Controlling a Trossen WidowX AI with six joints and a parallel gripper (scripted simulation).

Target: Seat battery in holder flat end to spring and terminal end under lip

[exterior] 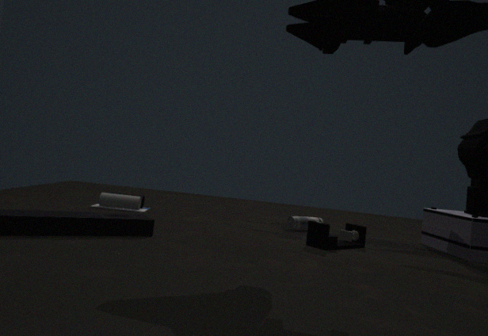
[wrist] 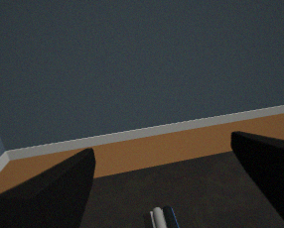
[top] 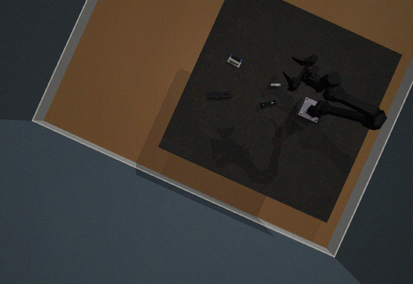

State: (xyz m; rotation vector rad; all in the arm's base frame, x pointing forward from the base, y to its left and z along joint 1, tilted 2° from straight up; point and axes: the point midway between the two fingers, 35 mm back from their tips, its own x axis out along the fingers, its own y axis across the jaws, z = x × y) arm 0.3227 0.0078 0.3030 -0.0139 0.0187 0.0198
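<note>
Right now my gripper tip is 350 mm above the battery, 70 mm past it and 30 mm to the left of it. Round my gripper tip: black slab: 340 mm below, 240 mm to the left, 200 mm ahead.
</note>
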